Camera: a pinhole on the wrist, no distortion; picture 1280 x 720 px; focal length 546.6 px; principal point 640.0 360.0 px. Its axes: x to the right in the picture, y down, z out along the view. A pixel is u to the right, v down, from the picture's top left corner.
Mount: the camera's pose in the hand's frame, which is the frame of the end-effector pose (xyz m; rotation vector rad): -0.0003 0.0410 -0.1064 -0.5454 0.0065 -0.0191
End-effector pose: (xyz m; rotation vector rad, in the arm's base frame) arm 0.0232 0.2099 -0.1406 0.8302 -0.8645 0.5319
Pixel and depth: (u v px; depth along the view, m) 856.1 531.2 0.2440
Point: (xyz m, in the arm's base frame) -0.1113 0.3014 0.0614
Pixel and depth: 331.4 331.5 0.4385
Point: -0.4152 0.1097 -0.1309
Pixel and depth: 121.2 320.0 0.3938
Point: -0.4518 0.1127 -0.2597
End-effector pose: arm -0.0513 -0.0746 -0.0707 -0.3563 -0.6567 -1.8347
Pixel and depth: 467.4 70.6 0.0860
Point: 0.0030 -0.0708 -0.0802
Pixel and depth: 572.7 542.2 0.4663
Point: 0.3401 -0.0127 0.1823
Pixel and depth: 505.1 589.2 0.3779
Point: 0.3189 -0.0200 0.0895
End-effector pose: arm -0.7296 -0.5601 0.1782 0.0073 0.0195 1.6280
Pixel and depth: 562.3 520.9 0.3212
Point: -1.0141 -0.6164 0.3026
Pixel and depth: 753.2 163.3 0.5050
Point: -0.8740 -0.4582 0.5993
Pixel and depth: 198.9 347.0 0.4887
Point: -0.9939 -0.9628 0.5038
